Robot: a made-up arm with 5 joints. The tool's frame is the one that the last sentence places.
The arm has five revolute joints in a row. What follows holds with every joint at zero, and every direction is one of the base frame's.
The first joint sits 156 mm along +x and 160 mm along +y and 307 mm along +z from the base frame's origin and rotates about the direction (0.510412, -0.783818, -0.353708), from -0.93 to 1.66 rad.
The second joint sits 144 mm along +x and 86 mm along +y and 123 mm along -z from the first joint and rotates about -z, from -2.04 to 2.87 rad.
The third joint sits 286 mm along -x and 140 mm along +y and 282 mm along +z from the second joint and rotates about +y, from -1.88 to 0.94 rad.
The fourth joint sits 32 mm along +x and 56 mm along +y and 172 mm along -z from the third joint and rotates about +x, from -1.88 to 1.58 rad.
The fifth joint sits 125 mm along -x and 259 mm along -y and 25 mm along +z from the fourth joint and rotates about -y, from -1.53 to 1.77 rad.
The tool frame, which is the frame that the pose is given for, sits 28 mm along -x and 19 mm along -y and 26 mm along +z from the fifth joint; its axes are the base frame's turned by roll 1.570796, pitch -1.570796 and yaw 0 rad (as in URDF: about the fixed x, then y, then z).
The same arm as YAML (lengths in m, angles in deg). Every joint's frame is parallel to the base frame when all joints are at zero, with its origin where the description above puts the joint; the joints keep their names.
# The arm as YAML. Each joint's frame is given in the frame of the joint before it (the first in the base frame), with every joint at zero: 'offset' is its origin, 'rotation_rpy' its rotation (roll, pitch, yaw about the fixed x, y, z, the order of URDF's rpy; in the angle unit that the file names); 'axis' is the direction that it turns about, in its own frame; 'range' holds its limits. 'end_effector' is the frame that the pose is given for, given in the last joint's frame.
length_unit: m
angle_unit: deg
chain:
  - id: joint 1
    offset: [0.156, 0.16, 0.307]
    rotation_rpy: [0.0, 0.0, 0.0]
    axis: [0.510412, -0.783818, -0.353708]
    range: [-53.29, 95.11]
  - id: joint 2
    offset: [0.144, 0.086, -0.123]
    rotation_rpy: [0.0, 0.0, 0.0]
    axis: "-z"
    range: [-116.88, 164.44]
  - id: joint 3
    offset: [-0.286, 0.14, 0.282]
    rotation_rpy: [0.0, 0.0, 0.0]
    axis: "+y"
    range: [-107.72, 53.86]
  - id: joint 4
    offset: [0.032, 0.056, -0.172]
    rotation_rpy: [0.0, 0.0, 0.0]
    axis: "+x"
    range: [-107.72, 90.53]
  - id: joint 5
    offset: [-0.125, -0.259, 0.025]
    rotation_rpy: [0.0, 0.0, 0.0]
    axis: "-y"
    range: [-87.66, 101.41]
end_effector:
  offset: [-0.028, -0.019, 0.026]
  rotation_rpy: [90.0, -90.0, 0.0]

